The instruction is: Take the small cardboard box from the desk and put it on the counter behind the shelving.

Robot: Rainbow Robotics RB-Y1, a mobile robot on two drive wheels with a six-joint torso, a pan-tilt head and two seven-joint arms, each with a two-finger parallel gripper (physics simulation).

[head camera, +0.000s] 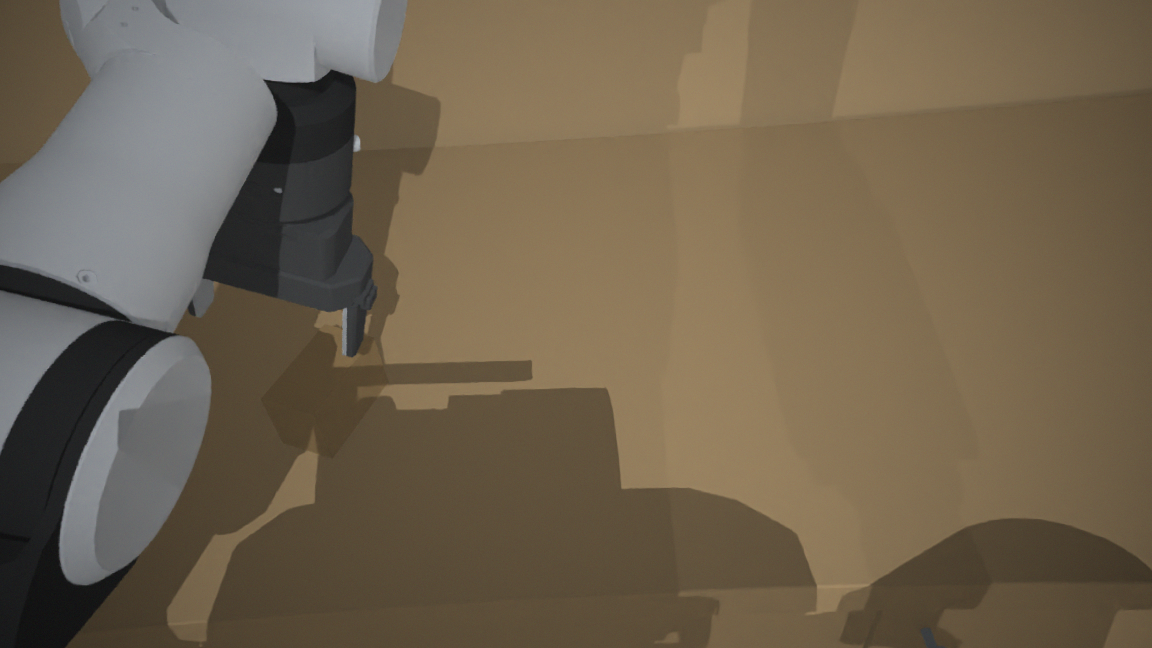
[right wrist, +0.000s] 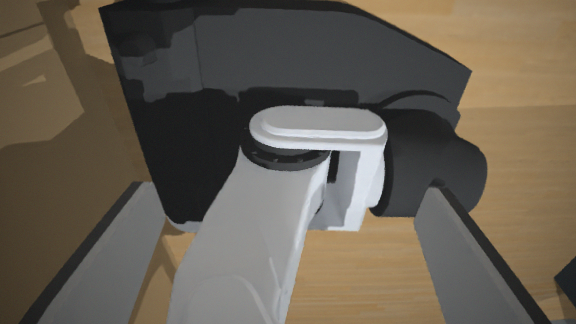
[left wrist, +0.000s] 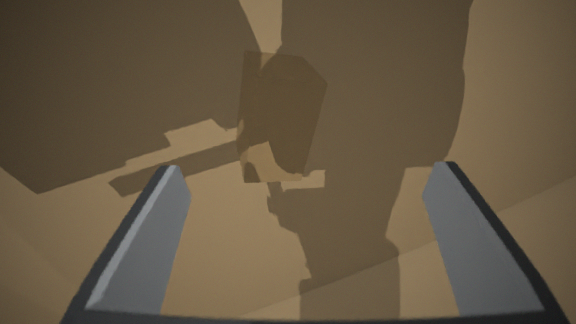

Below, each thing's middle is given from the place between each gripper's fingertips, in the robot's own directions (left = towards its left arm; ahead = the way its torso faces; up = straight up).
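Scene:
Small cardboard box [head camera: 317, 402]: 120 mm below my left hand, 40 mm ahead of it and 10 mm to the left of it.
For my right hand, the small cardboard box is 360 mm above it, 570 mm ahead of it and 470 mm to the left of it.

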